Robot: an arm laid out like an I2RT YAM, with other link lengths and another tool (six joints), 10 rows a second.
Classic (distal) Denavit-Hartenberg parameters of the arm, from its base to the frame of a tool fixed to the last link. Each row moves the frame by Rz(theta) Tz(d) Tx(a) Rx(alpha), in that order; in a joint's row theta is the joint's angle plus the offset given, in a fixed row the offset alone. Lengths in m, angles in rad.
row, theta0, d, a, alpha
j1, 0, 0.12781, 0.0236, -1.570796
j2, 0, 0, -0.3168, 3.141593
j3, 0.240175, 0, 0.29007, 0
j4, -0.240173, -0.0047, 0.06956, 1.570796
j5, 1.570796, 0.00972, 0, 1.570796
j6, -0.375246, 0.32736, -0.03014, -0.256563
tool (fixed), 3.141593, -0.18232, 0, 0
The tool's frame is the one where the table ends.
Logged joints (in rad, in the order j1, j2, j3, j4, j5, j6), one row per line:
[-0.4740 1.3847 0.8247 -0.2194 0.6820 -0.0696]
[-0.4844 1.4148 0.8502 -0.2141 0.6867 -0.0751]
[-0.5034 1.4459 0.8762 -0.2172 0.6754 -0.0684]
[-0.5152 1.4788 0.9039 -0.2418 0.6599 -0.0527]
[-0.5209 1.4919 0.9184 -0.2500 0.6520 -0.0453]
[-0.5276 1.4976 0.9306 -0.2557 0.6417 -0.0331]
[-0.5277 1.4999 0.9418 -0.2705 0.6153 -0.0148]
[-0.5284 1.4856 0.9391 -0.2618 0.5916 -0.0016]
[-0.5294 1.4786 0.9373 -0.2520 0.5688 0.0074]
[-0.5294 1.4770 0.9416 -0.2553 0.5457 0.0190]
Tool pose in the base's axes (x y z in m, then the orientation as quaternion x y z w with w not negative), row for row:
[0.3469 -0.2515 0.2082 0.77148 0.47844 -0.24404 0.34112]
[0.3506 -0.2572 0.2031 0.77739 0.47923 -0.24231 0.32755]
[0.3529 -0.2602 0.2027 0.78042 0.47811 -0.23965 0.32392]
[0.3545 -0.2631 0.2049 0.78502 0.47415 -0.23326 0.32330]
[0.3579 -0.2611 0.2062 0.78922 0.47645 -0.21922 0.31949]
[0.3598 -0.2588 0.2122 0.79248 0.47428 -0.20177 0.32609]
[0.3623 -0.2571 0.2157 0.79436 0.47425 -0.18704 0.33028]
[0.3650 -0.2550 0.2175 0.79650 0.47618 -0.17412 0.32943]
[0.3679 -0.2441 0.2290 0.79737 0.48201 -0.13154 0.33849]
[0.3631 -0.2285 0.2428 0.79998 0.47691 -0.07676 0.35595]
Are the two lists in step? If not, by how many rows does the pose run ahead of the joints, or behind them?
The pose runs 2 rows ahead of the joints: the pose in row i belongs to the joints in row i + 2.
